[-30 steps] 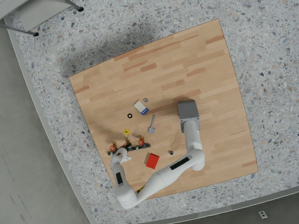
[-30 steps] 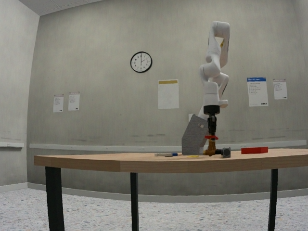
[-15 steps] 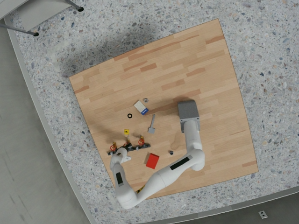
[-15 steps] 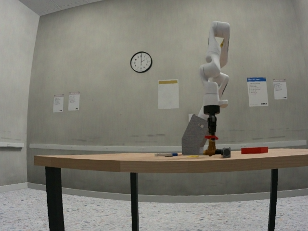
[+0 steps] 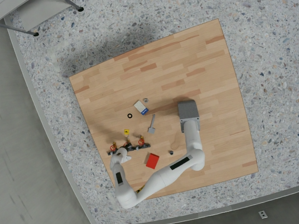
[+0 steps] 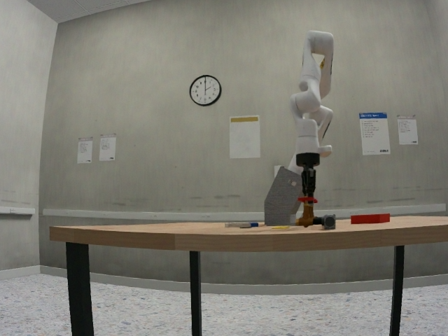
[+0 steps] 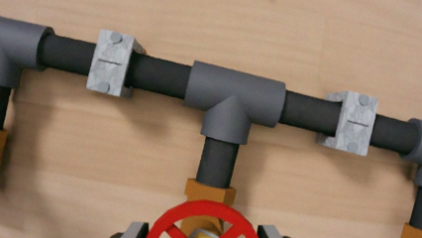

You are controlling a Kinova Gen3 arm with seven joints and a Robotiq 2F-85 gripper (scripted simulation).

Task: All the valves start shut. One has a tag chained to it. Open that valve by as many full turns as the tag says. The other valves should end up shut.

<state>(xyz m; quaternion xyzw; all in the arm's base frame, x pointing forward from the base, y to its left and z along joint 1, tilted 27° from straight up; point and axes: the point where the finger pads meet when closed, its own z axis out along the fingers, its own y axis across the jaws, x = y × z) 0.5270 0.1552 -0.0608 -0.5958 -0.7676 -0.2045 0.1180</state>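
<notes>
Right now my hand is 1 cm past the yellow tag, 9 cm to the left of it and 8 cm above it. From my hand the other things lie so: red block (16 cm behind, 20 cm to the left, 7 cm below); grey scraper (23 cm behind, 10 cm to the right, 8 cm below); blue box (17 cm behind, 27 cm to the right, 7 cm below).
</notes>
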